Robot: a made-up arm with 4 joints.
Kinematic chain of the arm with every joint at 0, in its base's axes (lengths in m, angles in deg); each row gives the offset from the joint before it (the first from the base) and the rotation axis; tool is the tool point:
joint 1: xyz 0 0 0.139 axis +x
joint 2: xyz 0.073 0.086 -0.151 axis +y
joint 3: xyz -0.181 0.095 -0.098 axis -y
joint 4: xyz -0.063 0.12 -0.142 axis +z
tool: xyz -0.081 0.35 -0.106
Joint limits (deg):
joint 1: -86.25..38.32
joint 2: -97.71..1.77
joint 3: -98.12..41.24
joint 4: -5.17..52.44
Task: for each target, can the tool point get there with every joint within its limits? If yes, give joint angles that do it. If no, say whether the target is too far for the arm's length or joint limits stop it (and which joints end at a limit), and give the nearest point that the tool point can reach.
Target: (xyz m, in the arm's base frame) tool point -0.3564 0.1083 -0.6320
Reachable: yes | joints -30.76 -41.88 -39.62 45.72
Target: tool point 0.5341 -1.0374 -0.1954
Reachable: no: too far | nearest point 0.3759 -0.7152 -0.3590 | short by 0.394 m
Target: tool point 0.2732 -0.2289 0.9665
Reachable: no: joint limits stop it (at a limit: joint 1, joint 2, joint 3, joint 4) | nearest point -0.2883 0.2395 0.5619 | short by 0.836 m
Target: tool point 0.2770 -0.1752 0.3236
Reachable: no: joint limits stop it (at a limit: joint 1, joint 2, joint 3, joint 4) | nearest point -0.2883 0.2395 0.5619 | short by 0.741 m
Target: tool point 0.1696 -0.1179 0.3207
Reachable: no: joint limits stop it (at a limit: joint 1, joint 2, joint 3, joint 4) | nearest point -0.2883 0.2395 0.5619 | short by 0.629 m
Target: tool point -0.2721 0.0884 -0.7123
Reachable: yes | joints -33.39 -22.45 -0.93 34.77
